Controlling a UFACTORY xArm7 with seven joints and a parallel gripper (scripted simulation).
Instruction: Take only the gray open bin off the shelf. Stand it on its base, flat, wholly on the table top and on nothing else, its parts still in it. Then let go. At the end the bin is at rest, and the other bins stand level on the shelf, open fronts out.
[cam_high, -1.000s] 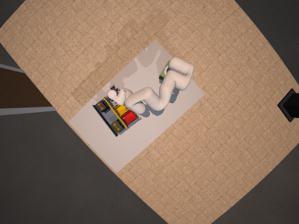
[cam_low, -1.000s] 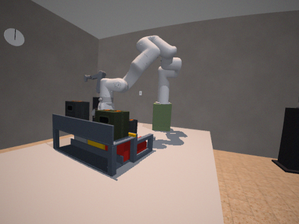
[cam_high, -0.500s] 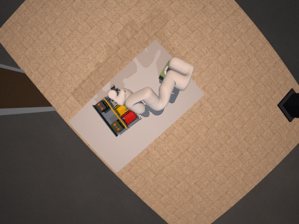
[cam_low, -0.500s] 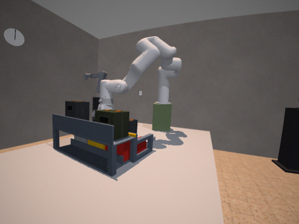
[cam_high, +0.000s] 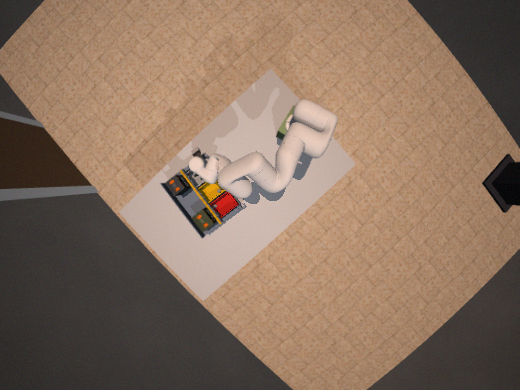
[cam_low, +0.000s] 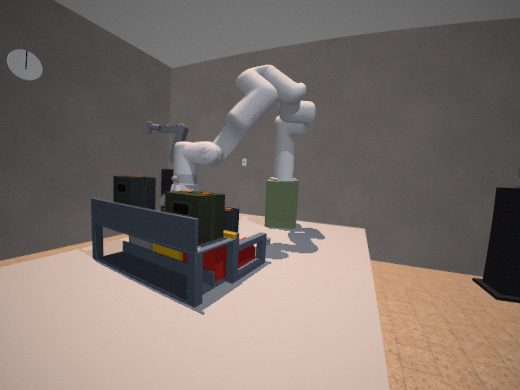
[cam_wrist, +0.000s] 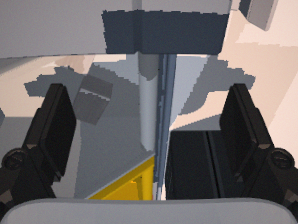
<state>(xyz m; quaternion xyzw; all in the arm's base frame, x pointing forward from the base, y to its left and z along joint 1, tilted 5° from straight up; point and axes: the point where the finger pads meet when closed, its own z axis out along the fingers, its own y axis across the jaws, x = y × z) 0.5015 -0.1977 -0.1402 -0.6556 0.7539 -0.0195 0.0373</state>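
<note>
Now: hand 8 cm short of the gray open bin, 1 cm to the left of it and 1 cm above it. The rest, counted from my hand: red bin (21 cm to the left, 11 cm ahead, 1 cm below); then yellow bin (10 cm to the left, 10 cm ahead, 1 cm below).
</note>
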